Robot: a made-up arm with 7 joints.
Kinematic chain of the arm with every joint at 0, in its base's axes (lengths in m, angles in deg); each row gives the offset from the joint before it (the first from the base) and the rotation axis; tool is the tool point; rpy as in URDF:
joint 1: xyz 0 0 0.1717 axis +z
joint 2: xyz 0 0 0 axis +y
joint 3: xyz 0 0 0.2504 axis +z
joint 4: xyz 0.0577 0 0 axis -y
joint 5: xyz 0.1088 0 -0.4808 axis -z
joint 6: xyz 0 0 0 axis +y
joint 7: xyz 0.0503 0 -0.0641 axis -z
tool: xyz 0 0 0 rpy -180 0 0
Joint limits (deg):
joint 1: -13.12..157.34
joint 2: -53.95..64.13
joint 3: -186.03..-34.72
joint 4: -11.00..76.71
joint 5: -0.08..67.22
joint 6: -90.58..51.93
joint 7: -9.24..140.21
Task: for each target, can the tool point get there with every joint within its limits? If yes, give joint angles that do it. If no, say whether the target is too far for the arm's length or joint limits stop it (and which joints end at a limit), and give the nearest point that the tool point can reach.
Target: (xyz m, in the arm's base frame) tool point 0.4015 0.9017 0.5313
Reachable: no: too far | nearest point 0.2616 0.5875 0.4060 | short by 0.366 m
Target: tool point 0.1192 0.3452 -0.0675
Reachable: yes | joints 143.63 34.90 -52.93 22.33 21.63 -44.66 63.10
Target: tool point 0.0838 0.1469 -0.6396
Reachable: no: joint limits stop it (at a limit: joint 1, joint 2) | nearest point 0.1388 0.0580 -0.2780 | short by 0.376 m
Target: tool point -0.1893 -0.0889 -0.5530
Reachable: no: joint limits stop it (at a limit: joint 2) | nearest point -0.1968 -0.0924 -0.3017 | short by 0.251 m
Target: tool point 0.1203 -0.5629 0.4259
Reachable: yes | joints 52.92 9.68 -132.01 64.07 12.73 -26.50 110.32
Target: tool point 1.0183 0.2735 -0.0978
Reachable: no: too far | nearest point 0.6405 0.1720 0.0022 | short by 0.404 m
